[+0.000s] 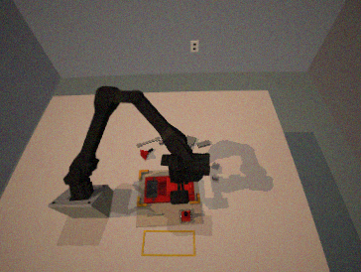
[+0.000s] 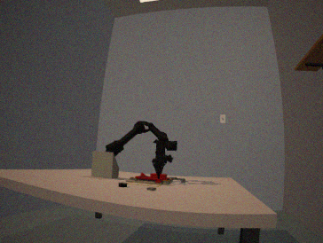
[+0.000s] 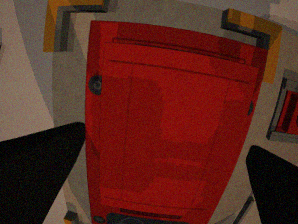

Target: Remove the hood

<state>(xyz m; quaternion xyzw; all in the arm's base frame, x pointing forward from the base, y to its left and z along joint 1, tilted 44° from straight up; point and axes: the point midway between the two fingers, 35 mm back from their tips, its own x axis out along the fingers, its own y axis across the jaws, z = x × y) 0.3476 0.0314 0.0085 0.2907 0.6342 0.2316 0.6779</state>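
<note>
Now: the red hood 1 cm below my gripper tip.
</note>
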